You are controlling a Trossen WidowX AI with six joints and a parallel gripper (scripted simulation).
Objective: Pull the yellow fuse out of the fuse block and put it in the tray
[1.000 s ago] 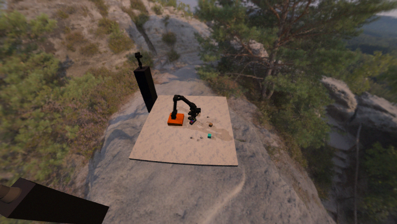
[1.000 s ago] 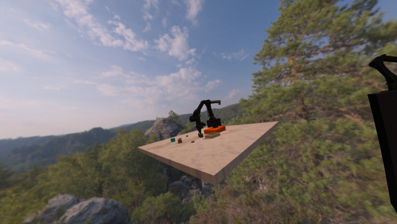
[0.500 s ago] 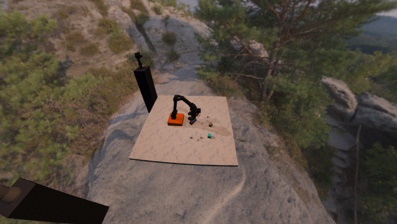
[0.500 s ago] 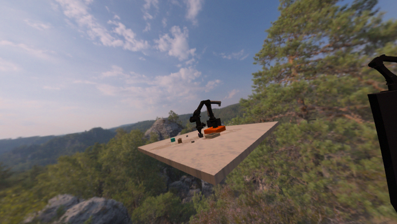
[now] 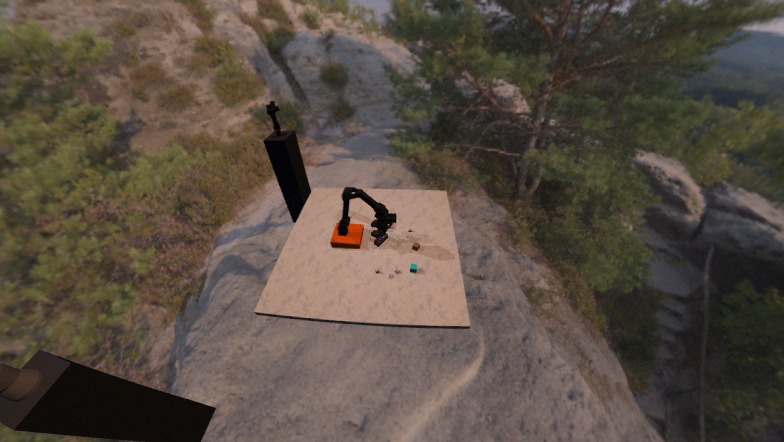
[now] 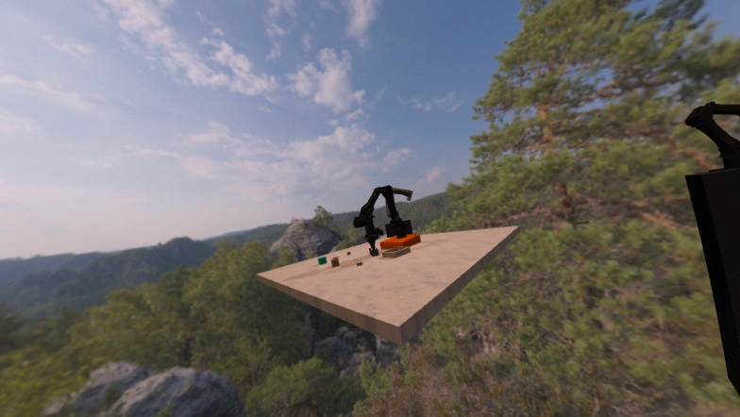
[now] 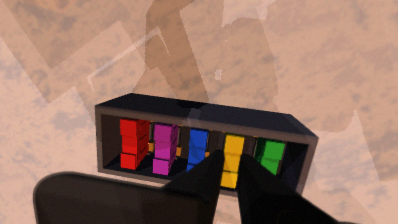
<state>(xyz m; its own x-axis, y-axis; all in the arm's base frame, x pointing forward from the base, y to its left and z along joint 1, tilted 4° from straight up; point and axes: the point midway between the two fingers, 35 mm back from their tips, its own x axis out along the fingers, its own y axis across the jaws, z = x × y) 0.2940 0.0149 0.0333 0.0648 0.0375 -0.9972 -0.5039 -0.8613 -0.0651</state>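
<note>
The blue fuse is 1 cm behind my gripper tip, 2 cm to the right of it and 1 cm below it. Also, from my gripper tip: green fuse (1 cm ahead, 2 cm to the left, 1 cm below); then yellow fuse (1 cm below); then magenta fuse (2 cm behind, 3 cm to the right, 1 cm below).
</note>
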